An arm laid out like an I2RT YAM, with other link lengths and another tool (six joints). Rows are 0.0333 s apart.
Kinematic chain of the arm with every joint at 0, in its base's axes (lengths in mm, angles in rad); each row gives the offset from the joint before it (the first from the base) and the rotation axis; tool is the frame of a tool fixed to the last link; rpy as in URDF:
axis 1: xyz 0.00 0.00 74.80 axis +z
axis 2: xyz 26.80 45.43 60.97 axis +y
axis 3: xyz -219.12 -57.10 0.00 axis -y
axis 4: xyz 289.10 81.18 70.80 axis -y
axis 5: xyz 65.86 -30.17 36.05 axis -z
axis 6: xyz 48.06 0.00 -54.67 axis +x
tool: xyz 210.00 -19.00 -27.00 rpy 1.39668 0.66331 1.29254
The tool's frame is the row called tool.
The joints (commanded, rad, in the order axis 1, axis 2, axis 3, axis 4, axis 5, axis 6), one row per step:
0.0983, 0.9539, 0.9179, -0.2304, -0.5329, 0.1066
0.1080, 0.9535, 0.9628, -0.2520, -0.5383, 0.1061
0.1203, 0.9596, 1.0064, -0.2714, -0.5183, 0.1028
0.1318, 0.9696, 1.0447, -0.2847, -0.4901, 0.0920
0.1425, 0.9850, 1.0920, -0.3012, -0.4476, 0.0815
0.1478, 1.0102, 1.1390, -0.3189, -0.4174, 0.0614
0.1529, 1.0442, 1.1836, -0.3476, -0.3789, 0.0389
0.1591, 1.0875, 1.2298, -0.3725, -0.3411, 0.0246
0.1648, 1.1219, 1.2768, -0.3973, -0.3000, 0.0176
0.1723, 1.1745, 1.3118, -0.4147, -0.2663, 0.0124
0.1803, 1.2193, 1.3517, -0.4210, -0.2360, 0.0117
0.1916, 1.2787, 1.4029, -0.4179, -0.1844, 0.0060
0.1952, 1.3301, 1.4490, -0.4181, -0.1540, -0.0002
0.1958, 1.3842, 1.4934, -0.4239, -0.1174, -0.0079
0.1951, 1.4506, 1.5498, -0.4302, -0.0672, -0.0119
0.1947, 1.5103, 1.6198, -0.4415, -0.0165, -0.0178
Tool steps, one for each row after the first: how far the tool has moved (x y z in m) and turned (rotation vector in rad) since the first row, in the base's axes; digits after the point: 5 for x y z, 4 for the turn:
-0.00296, 0.00546, 0.01976, 0.0034, -0.0237, 0.0150
-0.00246, 0.00654, 0.03582, -0.0019, -0.0442, 0.0086
0.00017, 0.00539, 0.04882, -0.0150, -0.0661, -0.0051
0.00511, 0.00072, 0.06339, -0.0307, -0.0883, -0.0338
0.01096, -0.00375, 0.07342, -0.0529, -0.1041, -0.0540
0.01816, -0.01027, 0.07457, -0.0836, -0.0991, -0.0808
0.02681, -0.01567, 0.07306, -0.1091, -0.0855, -0.1069
0.03388, -0.02225, 0.07579, -0.1284, -0.0774, -0.1384
0.04375, -0.02548, 0.06491, -0.1503, -0.0465, -0.1594
0.05308, -0.02746, 0.06346, -0.1624, -0.0366, -0.1793
0.06771, -0.03221, 0.06336, -0.1837, -0.0354, -0.2154
0.07988, -0.03599, 0.06310, -0.1996, -0.0333, -0.2387
0.09247, -0.04300, 0.05829, -0.2222, -0.0221, -0.2692
0.10812, -0.05365, 0.05292, -0.2468, -0.0082, -0.3146
0.12201, -0.06467, 0.05694, -0.2683, -0.0094, -0.3613

